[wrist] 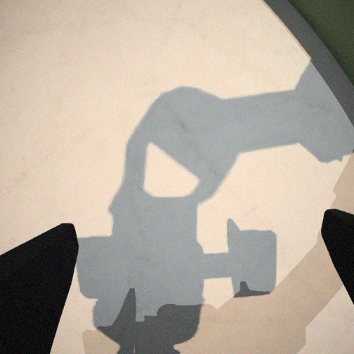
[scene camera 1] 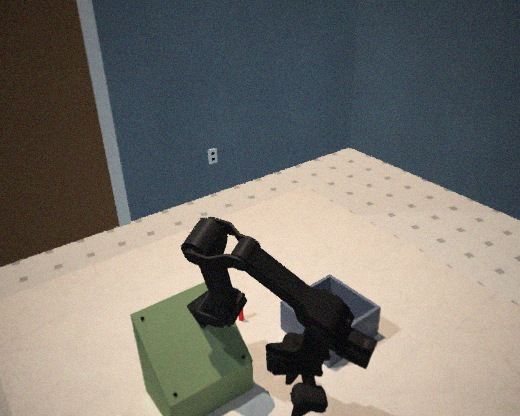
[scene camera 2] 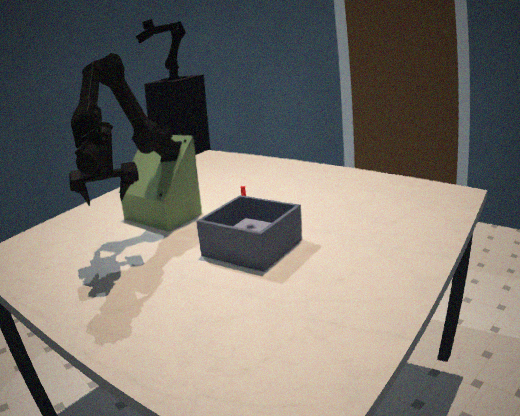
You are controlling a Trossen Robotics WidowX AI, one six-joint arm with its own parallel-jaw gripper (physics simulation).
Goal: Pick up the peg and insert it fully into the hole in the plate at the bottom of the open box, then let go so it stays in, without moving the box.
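Pixels of known places: gripper, fingertip midpoint: (scene camera 1: 290, 401) (scene camera 2: 105, 202); arm's base at its link origin: (scene camera 1: 204, 309) (scene camera 2: 171, 152).
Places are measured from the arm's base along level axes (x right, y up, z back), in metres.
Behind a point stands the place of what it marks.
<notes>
A small red peg (scene camera 1: 241, 315) @(x -0.087, y -0.188, z -0.181 m) (scene camera 2: 243, 190) @(x -0.088, y -0.137, z -0.189 m) stands upright on the table, beyond the box in scene camera 2; the arm and the box partly hide it. The open dark grey box (scene camera 1: 370, 322) @(x 0.218, y -0.142, z -0.371 m) (scene camera 2: 227, 245) @(x 0.212, y -0.159, z -0.309 m) stands on the table. Inside, a light plate (scene camera 2: 241, 223) @(x 0.104, y -0.150, z -0.288 m) with a dark round hole shows in scene camera 2; the arm partly hides the box in scene camera 1. My gripper (scene camera 2: 105, 201) @(x 0.293, y -0.053, z 0.016 m) (wrist: 203, 231) is open and empty. It points down, high above the table, in front of the green mount and away from both peg and box. The peg does not show in the wrist view.
The arm is mounted on a green wedge-shaped block (scene camera 1: 185, 350) @(x 0.034, y -0.046, z 0.087 m) (scene camera 2: 186, 200) @(x 0.023, y -0.142, z -0.054 m), near the peg and the box. The arm's shadow falls on the table (scene camera 2: 350, 280) @(x 0.197, y -0.207, z -0.614 m) (wrist: 65, 100). A second dark arm (scene camera 2: 175, 47) stands on a black pedestal (scene camera 2: 177, 110) behind the table.
</notes>
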